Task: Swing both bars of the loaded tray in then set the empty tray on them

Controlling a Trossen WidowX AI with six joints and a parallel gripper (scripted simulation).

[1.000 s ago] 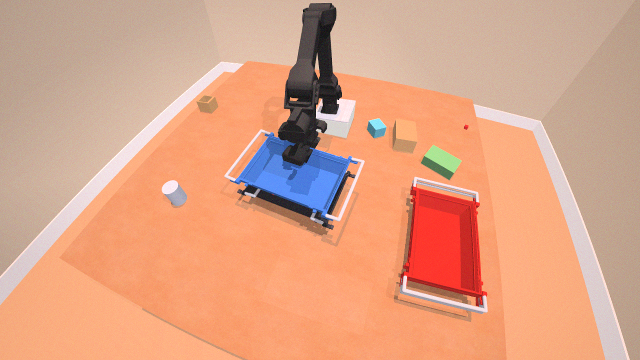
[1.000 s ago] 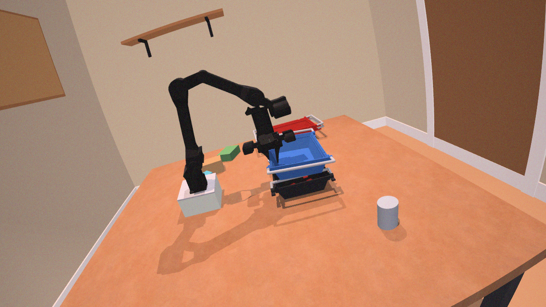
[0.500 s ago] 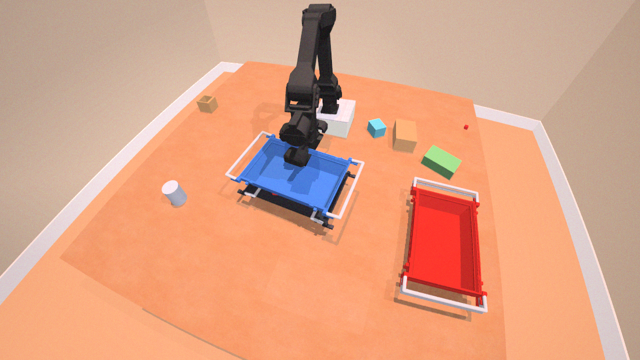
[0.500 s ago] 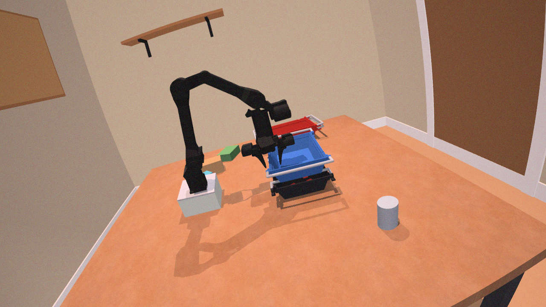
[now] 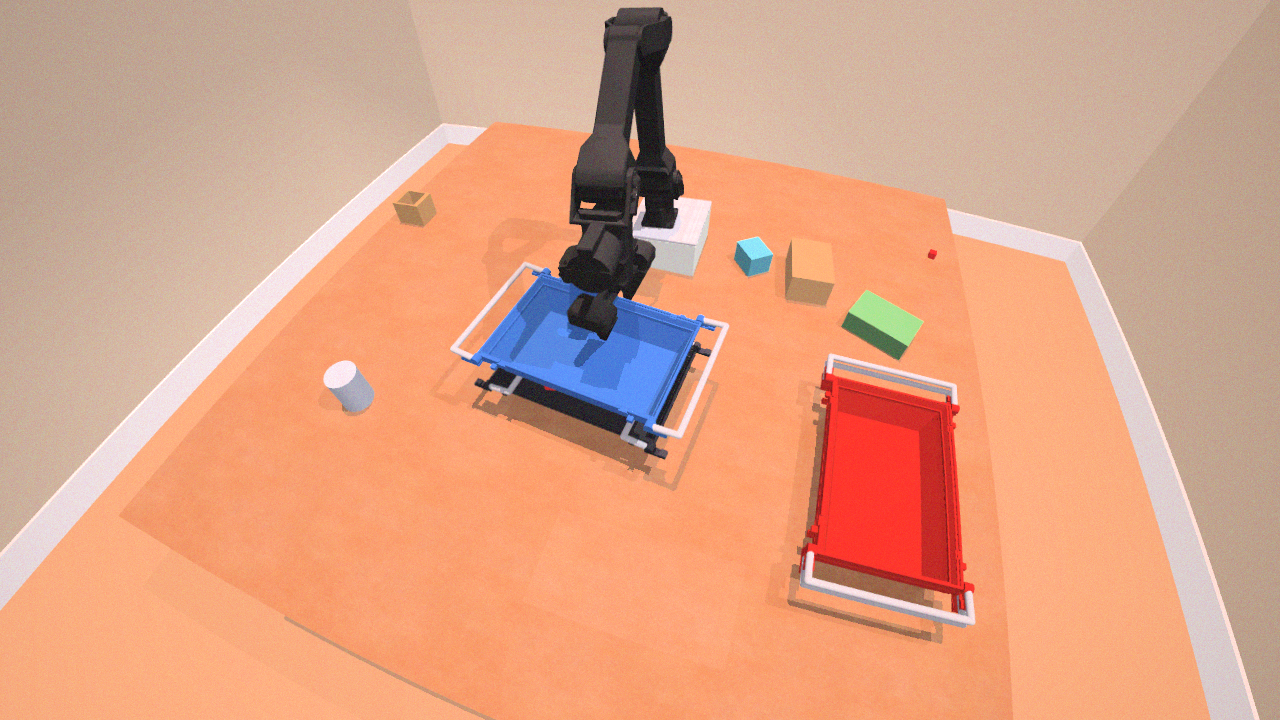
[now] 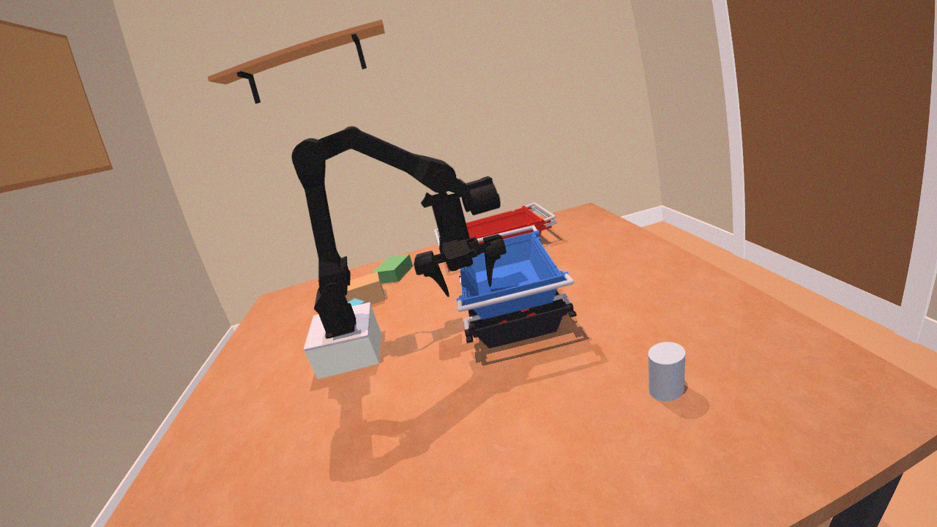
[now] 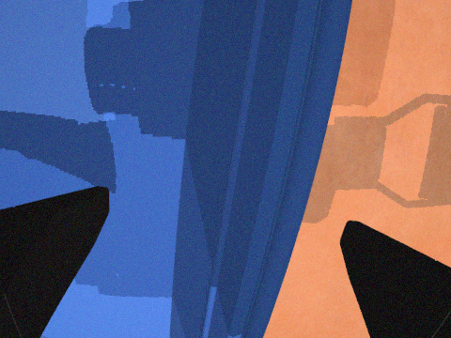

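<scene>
Now: the blue tray 8 cm ahead of my gripper tip, 1 cm to the right of it and 3 cm above it. From my gripper tip the other things lie so: cyan cube 28 cm behind, 21 cm to the left, 6 cm below; then orange block 26 cm behind, 32 cm to the left, 5 cm below; then grey cylinder 21 cm ahead, 40 cm to the right, 4 cm below.
</scene>
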